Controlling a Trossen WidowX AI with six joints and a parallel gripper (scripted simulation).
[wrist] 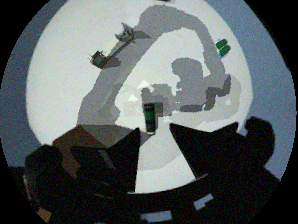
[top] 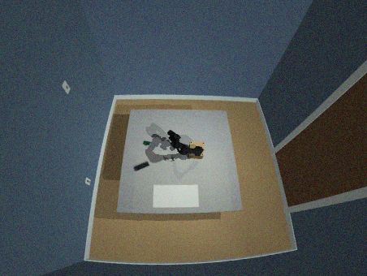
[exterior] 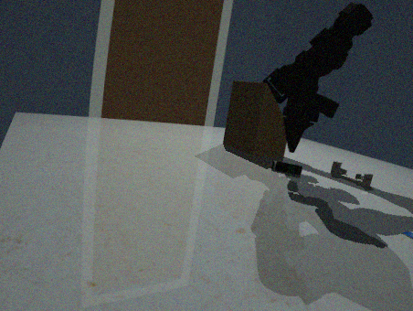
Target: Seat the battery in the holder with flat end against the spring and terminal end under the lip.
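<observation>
Right now my gripper tip is 4 cm above the battery. The rest, counted from my gripper tip: dark flat object: 35 cm ahead, 28 cm to the left, 4 cm below.
</observation>
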